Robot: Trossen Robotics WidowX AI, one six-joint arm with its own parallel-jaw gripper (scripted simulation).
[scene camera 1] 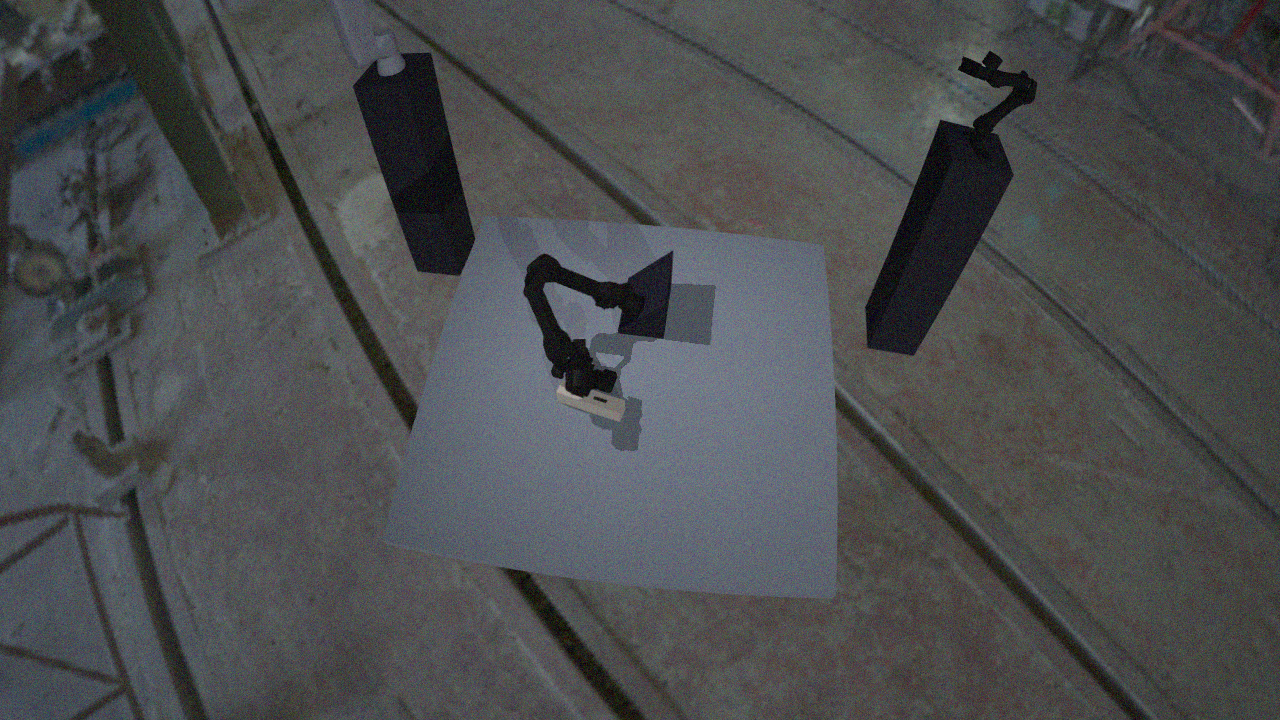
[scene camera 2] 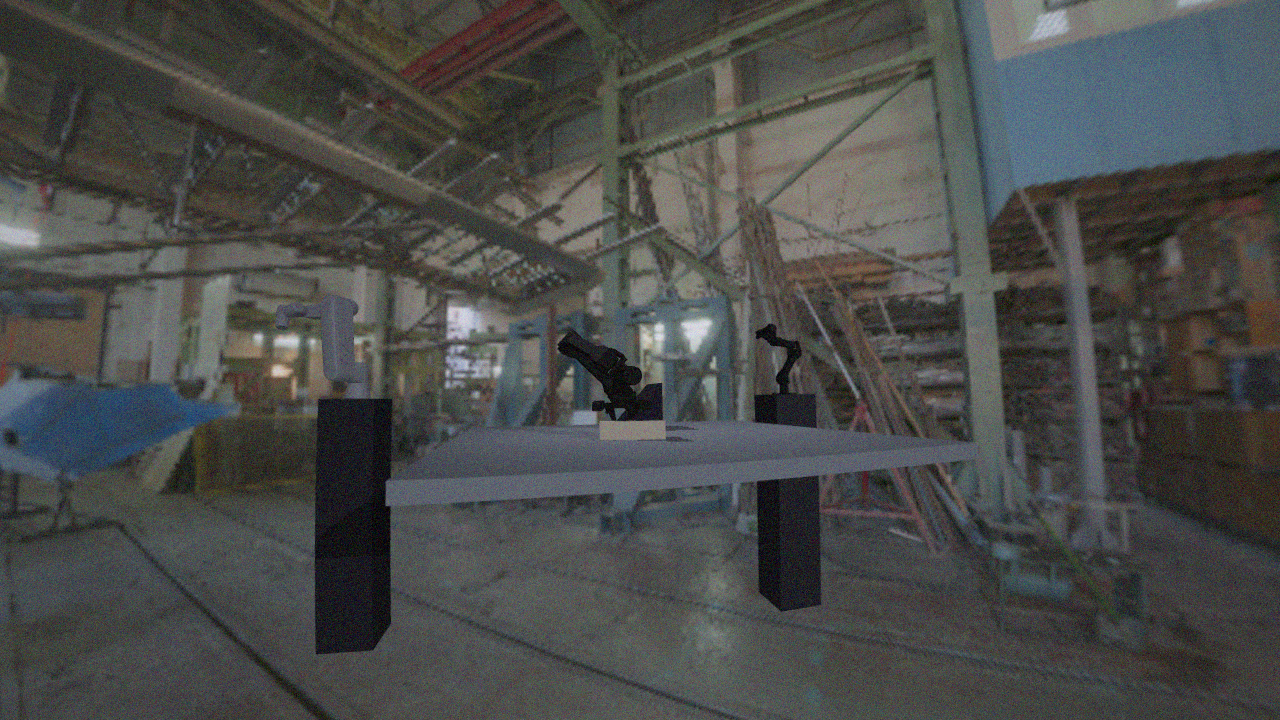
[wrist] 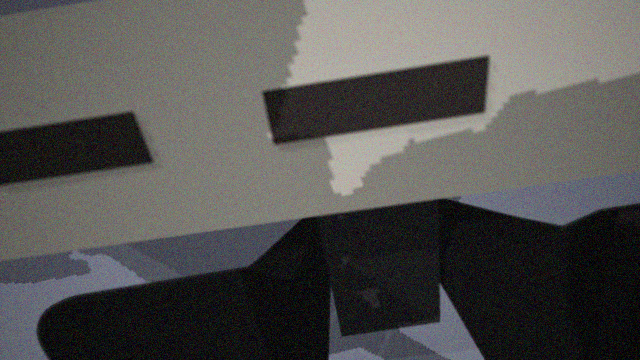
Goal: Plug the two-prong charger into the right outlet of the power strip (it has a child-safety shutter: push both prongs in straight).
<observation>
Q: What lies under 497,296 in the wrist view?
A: My gripper.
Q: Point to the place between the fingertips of my gripper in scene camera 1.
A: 587,386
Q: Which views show my gripper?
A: Scene camera 1, scene camera 2 and the wrist view: all of them.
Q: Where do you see a black two-prong charger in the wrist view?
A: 383,263
</observation>
